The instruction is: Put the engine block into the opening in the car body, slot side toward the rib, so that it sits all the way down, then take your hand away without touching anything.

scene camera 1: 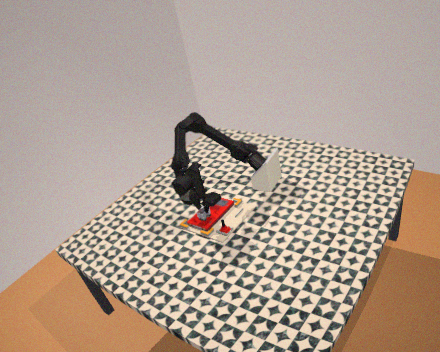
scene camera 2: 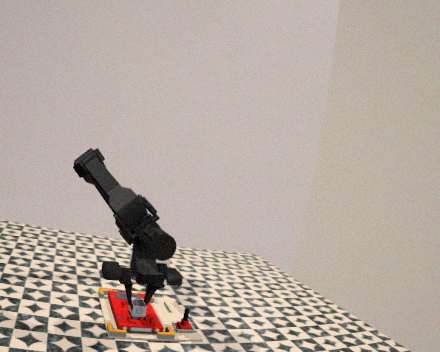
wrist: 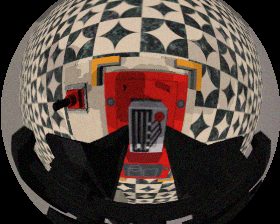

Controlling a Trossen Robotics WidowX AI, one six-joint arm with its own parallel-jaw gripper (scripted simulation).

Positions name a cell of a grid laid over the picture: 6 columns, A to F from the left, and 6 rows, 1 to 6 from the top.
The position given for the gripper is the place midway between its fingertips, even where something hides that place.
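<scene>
An engine block (wrist: D4) is carried by the gripper (scene camera 2: B6), and the wrist view shows the gripper (wrist: D4) as well. A red car body (wrist: C3) is also visible.
</scene>
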